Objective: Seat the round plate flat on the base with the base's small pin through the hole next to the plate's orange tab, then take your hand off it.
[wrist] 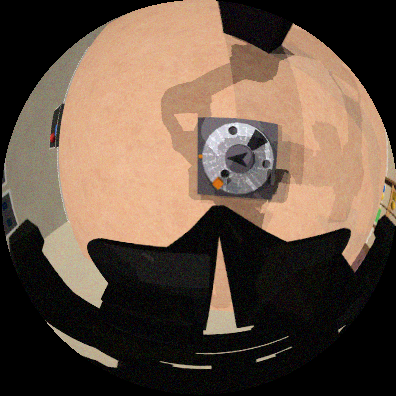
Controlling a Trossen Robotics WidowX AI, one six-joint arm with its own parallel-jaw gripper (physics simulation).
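The round silver-grey plate lies over the dark square base, around a raised centre with a black arrow. It looks flat from above. Its orange tab is at the lower left, with a dark hole just beside it. Whether the small pin is in that hole I cannot tell. Two other dark holes show at the plate's top and right. A small orange mark is on the base's left edge. My gripper is shut and empty, its tips just below the base in the view.
The base stands on a tan table top crossed by arm shadows. A dark item with red and blue parts is beyond the left table edge. Small coloured things and a wooden frame show at the far right. A black shape is at the top.
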